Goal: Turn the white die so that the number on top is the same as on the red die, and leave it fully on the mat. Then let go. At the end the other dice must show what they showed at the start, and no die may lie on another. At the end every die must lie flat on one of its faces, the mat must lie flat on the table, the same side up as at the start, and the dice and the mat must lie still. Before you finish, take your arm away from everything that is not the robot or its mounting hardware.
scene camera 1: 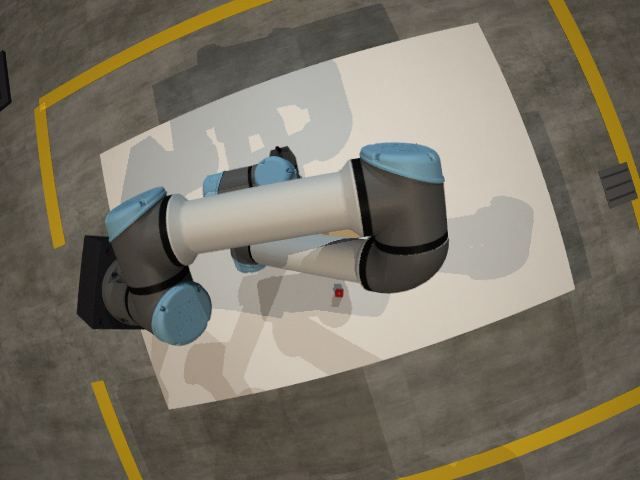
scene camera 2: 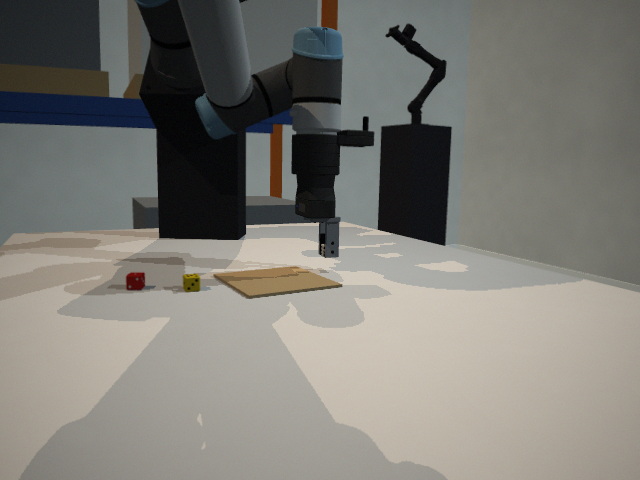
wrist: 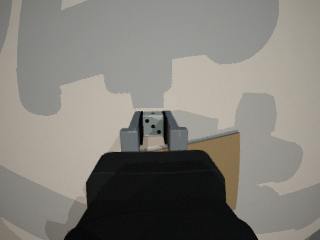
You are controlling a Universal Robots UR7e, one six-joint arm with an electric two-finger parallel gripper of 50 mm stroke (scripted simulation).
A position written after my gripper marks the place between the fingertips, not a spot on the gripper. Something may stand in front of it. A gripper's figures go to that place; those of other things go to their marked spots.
Labels:
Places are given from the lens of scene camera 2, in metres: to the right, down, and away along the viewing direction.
my gripper (scene camera 2: 328, 255): 0.01, 0.03, 0.81
tan mat (scene camera 2: 275, 281): -0.06, 0.06, 0.71

